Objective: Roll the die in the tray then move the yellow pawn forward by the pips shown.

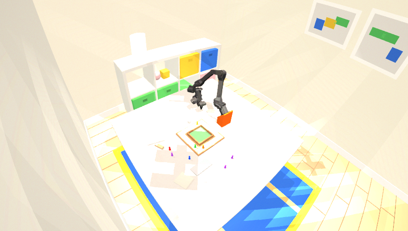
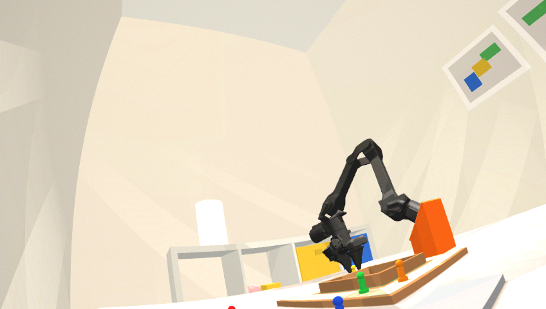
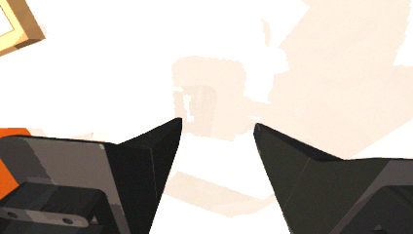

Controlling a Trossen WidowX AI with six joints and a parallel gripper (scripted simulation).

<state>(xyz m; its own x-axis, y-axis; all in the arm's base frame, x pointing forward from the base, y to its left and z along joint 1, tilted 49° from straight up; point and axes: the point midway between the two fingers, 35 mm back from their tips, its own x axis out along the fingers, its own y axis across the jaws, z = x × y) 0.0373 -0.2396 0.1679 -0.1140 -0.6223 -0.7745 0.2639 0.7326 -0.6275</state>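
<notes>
The white die lies 20 cm ahead of my gripper tip and 9 cm to the left of it. The rest, counted from my gripper tip: green tray 23 cm ahead, 27 cm to the left; yellow pawn 16 cm ahead, 16 cm to the left, 2 cm above; green pawn 34 cm ahead, 34 cm to the left, 2 cm above.
</notes>
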